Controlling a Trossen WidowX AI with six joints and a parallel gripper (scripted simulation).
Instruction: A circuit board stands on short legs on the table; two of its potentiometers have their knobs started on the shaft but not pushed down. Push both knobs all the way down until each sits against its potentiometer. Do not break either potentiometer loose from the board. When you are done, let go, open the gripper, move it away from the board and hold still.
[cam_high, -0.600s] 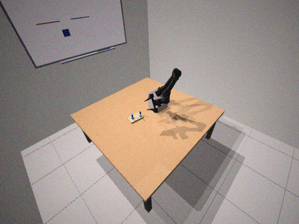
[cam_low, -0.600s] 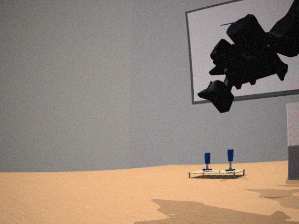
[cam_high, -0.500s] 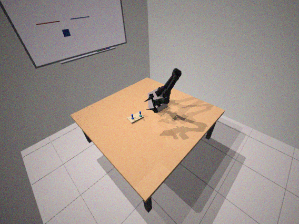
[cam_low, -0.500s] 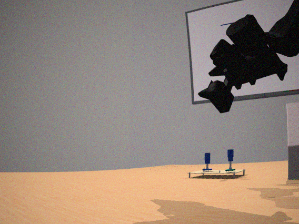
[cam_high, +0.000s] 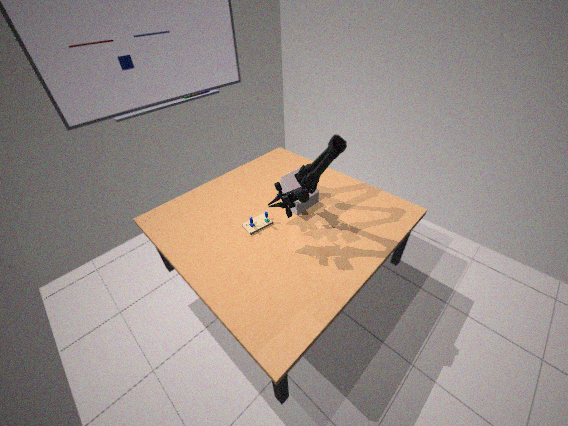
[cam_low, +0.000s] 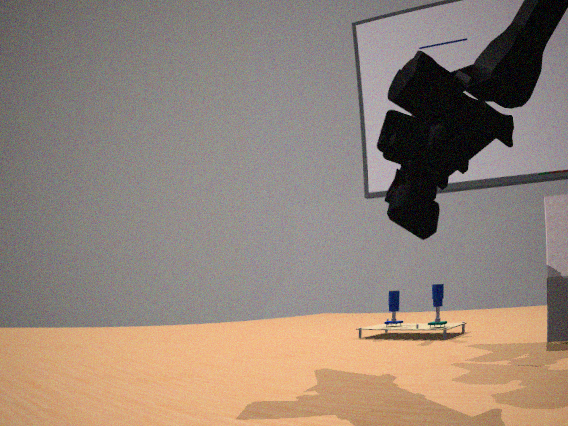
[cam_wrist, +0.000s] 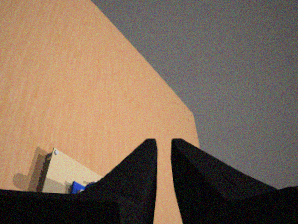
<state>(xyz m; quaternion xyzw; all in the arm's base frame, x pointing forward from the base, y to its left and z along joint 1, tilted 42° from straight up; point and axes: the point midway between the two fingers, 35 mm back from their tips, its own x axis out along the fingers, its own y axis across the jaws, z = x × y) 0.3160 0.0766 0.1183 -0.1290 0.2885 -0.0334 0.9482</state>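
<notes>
The green potentiometer is 40 mm behind my gripper tip, 90 mm to the right of it and 160 mm below it.
</notes>
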